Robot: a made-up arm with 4 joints. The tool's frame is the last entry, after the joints. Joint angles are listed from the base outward.
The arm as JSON. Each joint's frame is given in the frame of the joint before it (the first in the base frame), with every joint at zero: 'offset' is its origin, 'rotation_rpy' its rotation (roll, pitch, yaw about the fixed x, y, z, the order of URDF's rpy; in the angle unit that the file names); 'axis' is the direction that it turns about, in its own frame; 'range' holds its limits. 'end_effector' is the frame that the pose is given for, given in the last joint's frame.
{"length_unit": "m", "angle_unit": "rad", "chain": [
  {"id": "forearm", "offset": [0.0, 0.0, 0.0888], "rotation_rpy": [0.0, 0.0, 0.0], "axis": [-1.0, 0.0, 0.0], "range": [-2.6, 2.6]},
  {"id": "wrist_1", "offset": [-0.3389, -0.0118, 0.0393], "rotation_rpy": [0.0, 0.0, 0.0], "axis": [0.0, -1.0, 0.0], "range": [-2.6, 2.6]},
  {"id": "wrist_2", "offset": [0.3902, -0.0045, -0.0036], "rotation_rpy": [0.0, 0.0, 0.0], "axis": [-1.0, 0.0, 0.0], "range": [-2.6, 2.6]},
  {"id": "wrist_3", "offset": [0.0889, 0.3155, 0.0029], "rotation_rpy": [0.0, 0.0, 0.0], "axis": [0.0, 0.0, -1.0], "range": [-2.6, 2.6]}
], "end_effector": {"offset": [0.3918, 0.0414, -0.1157], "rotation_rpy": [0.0, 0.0, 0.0]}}
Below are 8 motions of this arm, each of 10 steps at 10 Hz.
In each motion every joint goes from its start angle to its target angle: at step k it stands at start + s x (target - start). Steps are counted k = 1, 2, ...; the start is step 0. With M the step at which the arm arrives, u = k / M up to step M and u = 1 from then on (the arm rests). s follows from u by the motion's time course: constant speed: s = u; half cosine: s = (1 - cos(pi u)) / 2; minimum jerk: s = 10 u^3 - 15 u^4 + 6 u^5.
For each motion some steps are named. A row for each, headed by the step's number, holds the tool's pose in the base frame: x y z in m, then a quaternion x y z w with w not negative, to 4 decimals.
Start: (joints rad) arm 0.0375 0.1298 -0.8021 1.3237
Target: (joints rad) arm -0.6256 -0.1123 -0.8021 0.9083
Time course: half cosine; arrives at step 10
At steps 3, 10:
3: 0.3141 0.0379 0.0720 0.3762 0.2220 -0.5107 0.7405
10: 0.4025 0.1313 0.0557 0.5629 0.3370 -0.3355 0.6760

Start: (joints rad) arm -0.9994 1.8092 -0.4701 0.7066
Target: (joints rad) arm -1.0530 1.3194 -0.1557 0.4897
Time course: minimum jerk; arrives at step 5
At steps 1, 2, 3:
1: -0.4456 -0.6446 0.6428 0.6477 -0.5612 -0.3585 0.3701
2: -0.3400 -0.6621 0.6542 0.6297 -0.5269 -0.3851 0.4213
3: -0.1828 -0.6644 0.6574 0.5996 -0.4750 -0.4088 0.4977

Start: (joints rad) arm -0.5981 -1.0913 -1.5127 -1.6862
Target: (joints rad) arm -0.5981 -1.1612 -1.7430 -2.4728
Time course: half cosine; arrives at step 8
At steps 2, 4, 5, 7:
2: 0.4263 0.0734 0.1821 0.8297 -0.2974 0.1709 0.4403
4: 0.3467 0.0008 0.1942 0.7848 -0.4187 0.1891 0.4159
5: 0.2966 -0.0296 0.1950 0.7522 -0.4813 0.1977 0.4042
7: 0.2201 -0.0596 0.1902 0.6969 -0.5649 0.2087 0.3895

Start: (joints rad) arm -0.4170 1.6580 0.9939 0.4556
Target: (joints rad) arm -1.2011 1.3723 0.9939 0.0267
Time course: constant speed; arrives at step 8
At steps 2, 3, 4, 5, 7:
2: -0.1024 -0.5127 0.8342 -0.0450 -0.5103 -0.6246 0.5895
3: -0.0543 -0.5715 0.7841 -0.0319 -0.4705 -0.6252 0.6219
4: -0.0062 -0.6230 0.7274 -0.0153 -0.4313 -0.6220 0.6533
5: 0.0418 -0.6662 0.6652 0.0048 -0.3931 -0.6152 0.6834
7: 0.1359 -0.7251 0.5296 0.0545 -0.3210 -0.5911 0.7380

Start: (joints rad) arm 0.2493 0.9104 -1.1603 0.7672
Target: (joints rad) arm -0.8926 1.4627 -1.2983 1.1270
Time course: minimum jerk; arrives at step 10
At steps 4, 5, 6, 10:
4: 0.0219 0.0225 0.8044 0.6624 -0.1759 -0.0464 0.7268
5: -0.0415 -0.1350 0.8016 0.7457 -0.1825 -0.0519 0.6387
6: -0.1046 -0.2856 0.7591 0.8168 -0.1887 -0.0575 0.5422
10: -0.2116 -0.5017 0.6045 0.9089 -0.1996 -0.0682 0.3598

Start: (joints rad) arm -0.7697 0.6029 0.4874 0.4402
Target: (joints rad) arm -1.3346 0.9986 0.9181 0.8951
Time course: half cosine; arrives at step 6
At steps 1, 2, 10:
1: 0.4565 -0.2236 0.4134 0.1911 -0.2053 -0.4044 0.8705
2: 0.4130 -0.3244 0.3914 0.2106 -0.2009 -0.4797 0.8278
10: 0.1552 -0.6233 0.1522 0.2527 -0.1070 -0.7614 0.5873

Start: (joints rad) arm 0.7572 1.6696 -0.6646 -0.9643
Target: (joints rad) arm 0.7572 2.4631 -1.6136 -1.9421
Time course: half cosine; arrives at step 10
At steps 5, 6, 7, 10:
5: -1.0912 0.4039 -0.0414 0.2601 0.4390 -0.8555 0.0877
6: -1.1081 0.2202 -0.1010 0.2503 0.4086 -0.8451 0.2372
7: -1.0834 0.0591 -0.1411 0.2387 0.3747 -0.8165 0.3687
10: -0.9893 -0.1513 -0.1701 0.2146 0.3142 -0.7431 0.5505

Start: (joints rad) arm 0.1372 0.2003 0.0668 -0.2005
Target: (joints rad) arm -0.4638 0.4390 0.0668 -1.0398
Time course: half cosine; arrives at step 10
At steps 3, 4, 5, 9, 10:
3: 0.5011 0.4733 0.1817 -0.0621 -0.1148 0.1808 0.9748
4: 0.4767 0.5020 0.2425 -0.0324 -0.1368 0.2310 0.9627
5: 0.4444 0.5224 0.3124 -0.0029 -0.1651 0.2835 0.9447
9: 0.3178 0.5096 0.5183 0.0606 -0.2719 0.4199 0.8637
10: 0.3105 0.5061 0.5278 0.0626 -0.2780 0.4258 0.8588

